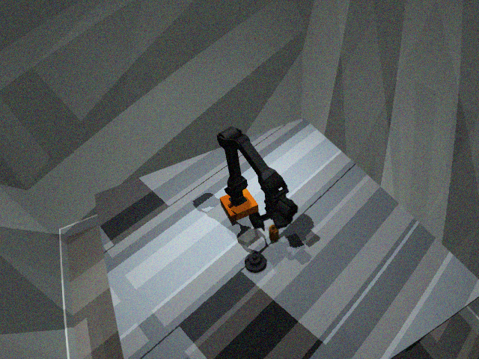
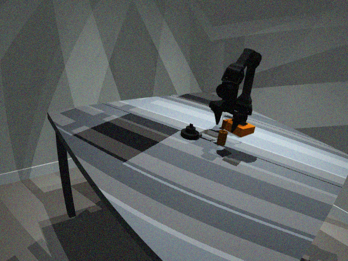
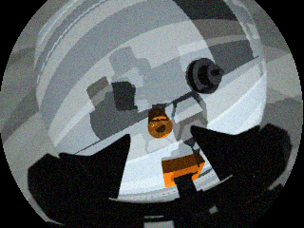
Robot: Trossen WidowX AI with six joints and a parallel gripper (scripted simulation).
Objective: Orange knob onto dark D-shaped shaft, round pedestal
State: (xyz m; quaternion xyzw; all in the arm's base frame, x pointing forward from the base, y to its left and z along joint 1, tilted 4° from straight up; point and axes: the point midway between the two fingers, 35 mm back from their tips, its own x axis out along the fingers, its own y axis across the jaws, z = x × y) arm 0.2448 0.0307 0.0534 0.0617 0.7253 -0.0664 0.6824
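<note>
Now: gripper tip 50 mm above the orange knob. From my gripper tip the other things lie so: dark round pedestal 60 mm ahead, 140 mm to the right, 50 mm below.
</note>
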